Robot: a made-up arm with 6 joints.
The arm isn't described. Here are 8 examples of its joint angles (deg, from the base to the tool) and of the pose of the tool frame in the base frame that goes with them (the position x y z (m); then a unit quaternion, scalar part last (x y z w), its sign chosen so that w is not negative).
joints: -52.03 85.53 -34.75 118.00 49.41 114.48
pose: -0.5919 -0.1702 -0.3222 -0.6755 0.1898 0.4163 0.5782
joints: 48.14 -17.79 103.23 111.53 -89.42 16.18
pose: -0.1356 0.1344 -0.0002 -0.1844 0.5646 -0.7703 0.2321
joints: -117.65 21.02 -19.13 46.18 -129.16 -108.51
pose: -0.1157 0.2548 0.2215 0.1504 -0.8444 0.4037 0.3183
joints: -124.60 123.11 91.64 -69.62 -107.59 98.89
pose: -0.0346 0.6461 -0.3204 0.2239 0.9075 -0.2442 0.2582
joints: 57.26 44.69 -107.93 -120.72 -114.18 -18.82
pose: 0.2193 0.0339 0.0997 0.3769 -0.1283 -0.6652 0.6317
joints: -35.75 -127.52 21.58 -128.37 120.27 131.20
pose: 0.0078 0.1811 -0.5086 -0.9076 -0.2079 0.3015 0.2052
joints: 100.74 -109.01 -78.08 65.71 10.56 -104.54
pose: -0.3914 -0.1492 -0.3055 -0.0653 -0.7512 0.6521 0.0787
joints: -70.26 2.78 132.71 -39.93 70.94 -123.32
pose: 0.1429 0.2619 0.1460 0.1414 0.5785 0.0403 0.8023
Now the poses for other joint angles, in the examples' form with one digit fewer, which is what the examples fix.
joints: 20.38 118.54 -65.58 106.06 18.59 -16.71
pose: -0.029 -0.269 -0.516 0.254 -0.579 -0.194 0.750
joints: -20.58 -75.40 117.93 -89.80 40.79 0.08
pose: 0.087 0.443 -0.378 -0.153 -0.963 -0.157 0.158
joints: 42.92 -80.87 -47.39 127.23 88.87 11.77
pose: -0.279 0.259 -0.012 0.373 0.060 -0.663 0.646
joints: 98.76 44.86 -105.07 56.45 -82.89 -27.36
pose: 0.387 -0.102 0.064 -0.119 -0.365 0.775 0.502
